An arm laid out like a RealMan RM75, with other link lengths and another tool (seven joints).
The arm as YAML. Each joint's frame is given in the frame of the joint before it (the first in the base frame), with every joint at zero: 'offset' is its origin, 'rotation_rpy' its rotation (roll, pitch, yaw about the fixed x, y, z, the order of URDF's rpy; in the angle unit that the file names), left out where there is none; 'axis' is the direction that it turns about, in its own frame. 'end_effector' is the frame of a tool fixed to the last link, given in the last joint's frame.
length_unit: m
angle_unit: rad
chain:
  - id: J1
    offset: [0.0, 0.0, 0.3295]
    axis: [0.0, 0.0, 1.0]
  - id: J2
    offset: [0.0, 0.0, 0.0]
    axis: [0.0, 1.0, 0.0]
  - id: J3
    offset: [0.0, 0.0, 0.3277]
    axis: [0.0, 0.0, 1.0]
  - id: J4
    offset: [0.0, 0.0, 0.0]
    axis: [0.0, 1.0, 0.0]
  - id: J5
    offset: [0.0, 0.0, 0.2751]
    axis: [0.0, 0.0, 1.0]
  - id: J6
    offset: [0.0, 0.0, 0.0]
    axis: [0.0, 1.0, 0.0]
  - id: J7
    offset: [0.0, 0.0, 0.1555]
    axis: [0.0, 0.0, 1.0]
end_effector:
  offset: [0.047, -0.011, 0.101]
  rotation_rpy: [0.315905, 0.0, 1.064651]
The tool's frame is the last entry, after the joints.
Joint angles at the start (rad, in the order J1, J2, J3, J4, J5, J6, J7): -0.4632 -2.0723 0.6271 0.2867 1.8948 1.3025 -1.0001
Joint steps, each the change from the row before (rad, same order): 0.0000 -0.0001 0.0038 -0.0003 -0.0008 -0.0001 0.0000; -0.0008 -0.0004 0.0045 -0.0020 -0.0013 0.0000 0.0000; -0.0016 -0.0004 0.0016 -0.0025 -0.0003 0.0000 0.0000; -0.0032 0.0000 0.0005 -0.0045 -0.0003 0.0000 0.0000; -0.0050 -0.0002 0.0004 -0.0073 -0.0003 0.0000 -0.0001; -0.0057 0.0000 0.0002 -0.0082 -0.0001 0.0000 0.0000; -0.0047 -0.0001 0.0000 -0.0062 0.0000 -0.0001 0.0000; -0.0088 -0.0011 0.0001 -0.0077 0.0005 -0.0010 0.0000; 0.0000 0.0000 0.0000 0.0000 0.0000 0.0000 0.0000; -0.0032 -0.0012 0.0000 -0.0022 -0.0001 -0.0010 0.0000; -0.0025 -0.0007 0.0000 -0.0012 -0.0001 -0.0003 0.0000; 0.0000 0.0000 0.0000 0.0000 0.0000 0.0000 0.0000; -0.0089 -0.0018 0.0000 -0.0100 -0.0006 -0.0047 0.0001; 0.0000 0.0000 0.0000 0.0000 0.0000 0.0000 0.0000; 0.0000 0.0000 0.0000 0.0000 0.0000 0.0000 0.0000; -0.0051 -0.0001 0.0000 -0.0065 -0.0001 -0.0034 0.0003
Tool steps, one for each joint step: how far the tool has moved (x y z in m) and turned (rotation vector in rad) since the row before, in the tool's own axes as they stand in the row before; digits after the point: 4 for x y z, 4 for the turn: 0.0005 0.0008 0.0002 -0.0027 0.0014 0.0003; 0.0010 0.0013 0.0007 -0.0032 0.0026 -0.0011; 0.0009 0.0008 0.0009 -0.0017 0.0022 -0.0016; 0.0011 0.0005 0.0014 -0.0013 0.0029 -0.0025; 0.0018 0.0009 0.0022 -0.0019 0.0045 -0.0045; 0.0019 0.0009 0.0024 -0.0022 0.0050 -0.0047; 0.0015 0.0006 0.0020 -0.0016 0.0040 -0.0034; 0.0027 0.0005 0.0041 -0.0028 0.0072 -0.0029; 0.0000 0.0000 0.0000 0.0000 0.0000 0.0000; 0.0011 0.0003 0.0018 -0.0006 0.0024 -0.0010; 0.0008 -0.0001 0.0013 -0.0003 0.0022 -0.0002; 0.0000 0.0000 0.0000 0.0000 0.0000 0.0000; 0.0022 0.0013 0.0044 -0.0025 0.0041 -0.0047; 0.0000 0.0000 0.0000 0.0000 0.0000 0.0000; 0.0000 0.0000 0.0000 0.0000 0.0000 0.0000; 0.0008 0.0007 0.0022 -0.0020 0.0013 -0.0021
